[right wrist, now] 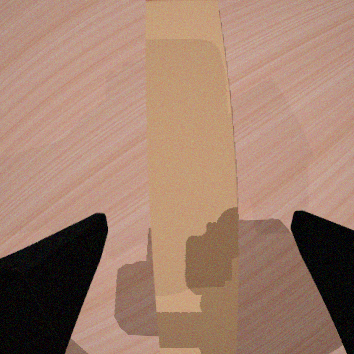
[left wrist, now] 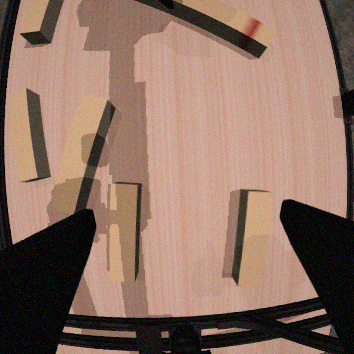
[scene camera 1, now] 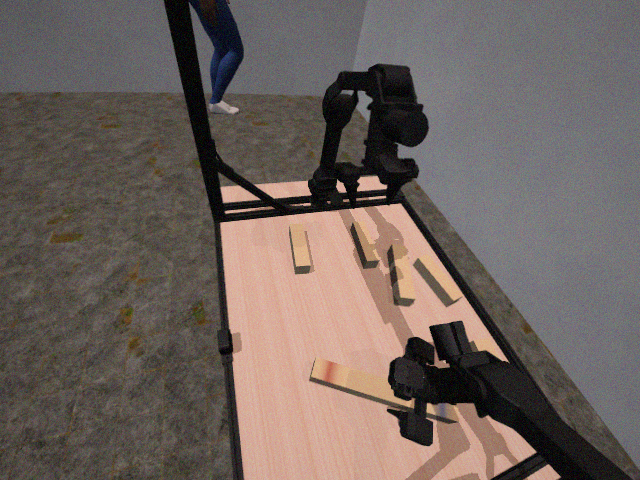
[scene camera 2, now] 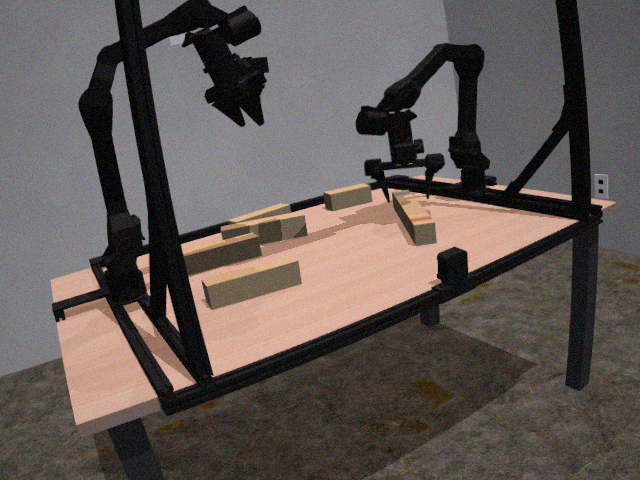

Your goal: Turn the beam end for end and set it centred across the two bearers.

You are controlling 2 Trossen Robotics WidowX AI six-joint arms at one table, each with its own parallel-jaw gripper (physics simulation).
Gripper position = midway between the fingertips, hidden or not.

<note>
The left gripper [scene camera 2: 252, 125] is open, with nothing in its grasp. The right gripper [scene camera 1: 390, 388] is open and holds nothing. Also in view: a long beam [scene camera 1: 326, 373].
The long beam shows as well in the right wrist view [right wrist: 190, 150], in the left wrist view [left wrist: 244, 31] and in scene camera 2 [scene camera 2: 421, 227]. The left gripper shows as well in the left wrist view [left wrist: 188, 214] and in scene camera 1 [scene camera 1: 370, 206]. The right gripper also shows in the right wrist view [right wrist: 201, 222] and in scene camera 2 [scene camera 2: 408, 200].
</note>
